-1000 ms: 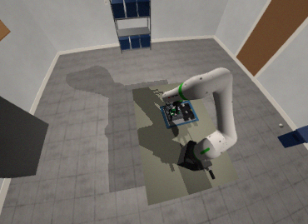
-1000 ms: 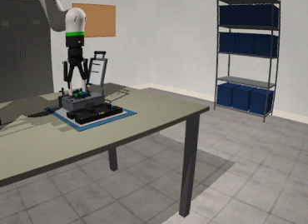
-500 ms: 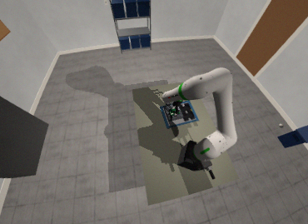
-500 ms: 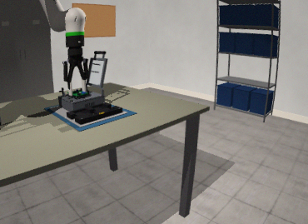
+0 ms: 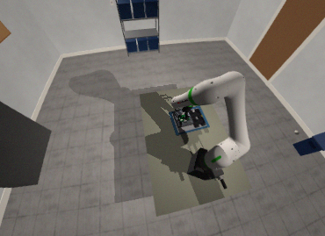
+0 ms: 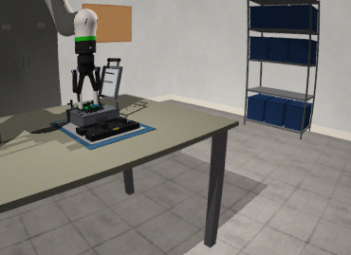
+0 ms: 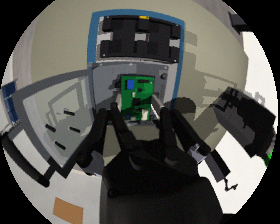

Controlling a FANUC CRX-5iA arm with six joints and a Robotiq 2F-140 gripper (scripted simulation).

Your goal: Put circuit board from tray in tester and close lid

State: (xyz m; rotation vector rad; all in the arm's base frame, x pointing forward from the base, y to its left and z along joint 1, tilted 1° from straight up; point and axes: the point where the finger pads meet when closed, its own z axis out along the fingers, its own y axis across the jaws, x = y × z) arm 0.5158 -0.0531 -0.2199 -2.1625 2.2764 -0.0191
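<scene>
Now: the green circuit board 2 cm below my hand. The rest, counted from my hand: tester lid: 12 cm ahead, 1 cm to the right, 8 cm above; then tester plate: 1 cm ahead, 1 cm to the left, 3 cm below.
</scene>
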